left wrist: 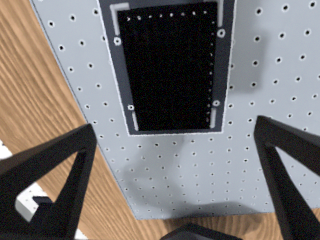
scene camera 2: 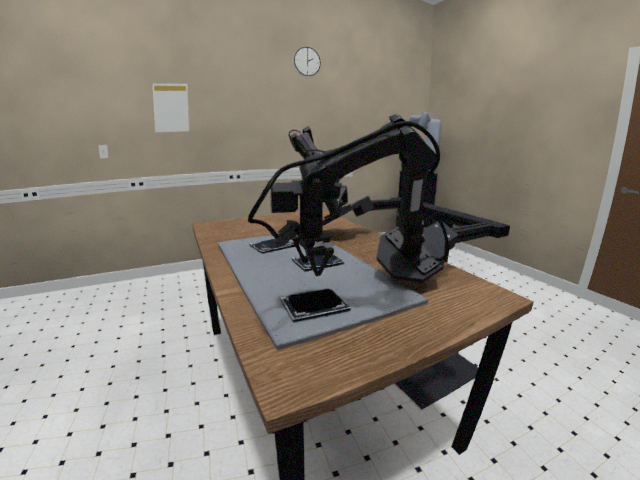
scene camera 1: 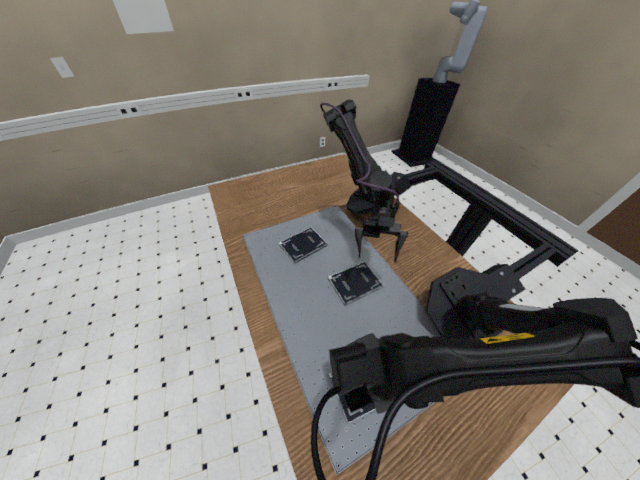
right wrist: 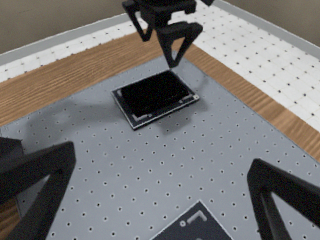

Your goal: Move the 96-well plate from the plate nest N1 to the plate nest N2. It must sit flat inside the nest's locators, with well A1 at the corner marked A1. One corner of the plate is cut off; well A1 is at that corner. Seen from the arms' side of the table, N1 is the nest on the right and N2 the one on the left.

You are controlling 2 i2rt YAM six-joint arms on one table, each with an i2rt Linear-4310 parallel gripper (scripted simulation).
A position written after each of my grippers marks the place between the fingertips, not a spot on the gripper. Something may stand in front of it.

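Note:
My left gripper is visible in scene camera 2 at my left gripper (scene camera 2: 311, 269), in the left wrist view (left wrist: 172, 128) and in the right wrist view (right wrist: 158, 53). My right gripper (right wrist: 163, 160) is visible as well. A black 96-well plate (scene camera 2: 316, 300) appears also in the left wrist view (left wrist: 160, 89) and in the right wrist view (right wrist: 143, 97). A plate nest (scene camera 1: 305, 246) is present.

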